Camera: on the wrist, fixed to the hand. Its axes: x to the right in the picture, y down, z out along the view.
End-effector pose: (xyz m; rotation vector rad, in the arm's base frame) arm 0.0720 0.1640 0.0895 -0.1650 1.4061 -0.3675
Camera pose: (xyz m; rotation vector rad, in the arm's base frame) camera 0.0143 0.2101 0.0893 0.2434 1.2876 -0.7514
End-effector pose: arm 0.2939 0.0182 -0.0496 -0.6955 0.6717 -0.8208
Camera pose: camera 0.2502 0.0364 -0.1063 -0.2248 0.4382 -0.9862
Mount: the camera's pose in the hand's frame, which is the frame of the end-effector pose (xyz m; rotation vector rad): -0.0227 0.0342 -0.0614 0.5218 0.0236 -0.0337
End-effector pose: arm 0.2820 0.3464 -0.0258 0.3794 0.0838 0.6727
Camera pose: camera 0.2319 0.3762 -0.0712 0.8693 0.2904 0.6169
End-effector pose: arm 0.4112 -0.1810 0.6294 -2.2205 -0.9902 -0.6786
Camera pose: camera 0.4122 -0.2530 0.6456 -1.7387 -1.0536 -0.3994
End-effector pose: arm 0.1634 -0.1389 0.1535 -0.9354 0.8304 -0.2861
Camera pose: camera 0.0988 -0.1430 0.1179 -0.4578 0.7124 -0.5153
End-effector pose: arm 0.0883 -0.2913 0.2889 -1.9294 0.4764 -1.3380
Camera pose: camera 0.0267 -0.3209 0.2609 -1.4951 0.0869 -1.3461
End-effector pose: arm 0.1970 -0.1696 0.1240 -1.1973 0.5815 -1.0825
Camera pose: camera 0.1482 -0.1771 0.0691 -0.7408 0.2689 -1.1861
